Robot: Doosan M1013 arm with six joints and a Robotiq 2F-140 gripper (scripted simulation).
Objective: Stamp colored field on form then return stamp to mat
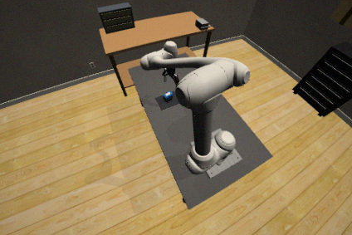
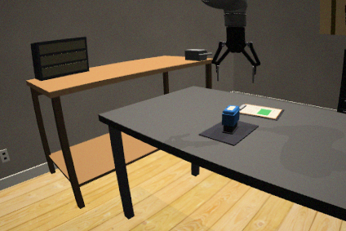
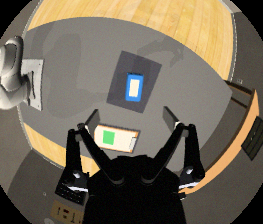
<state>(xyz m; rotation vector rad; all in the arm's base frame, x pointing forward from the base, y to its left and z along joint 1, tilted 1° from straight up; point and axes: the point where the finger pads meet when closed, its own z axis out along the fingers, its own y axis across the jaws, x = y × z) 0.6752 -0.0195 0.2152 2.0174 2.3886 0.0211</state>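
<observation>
Now: the blue stamp 10 mm ahead of my hand, 30 mm to the left of it and 170 mm below it. Also, from my hand: dark mat 10 mm ahead, 30 mm to the left, 220 mm below; form 40 mm behind, 270 mm to the right, 210 mm below.
</observation>
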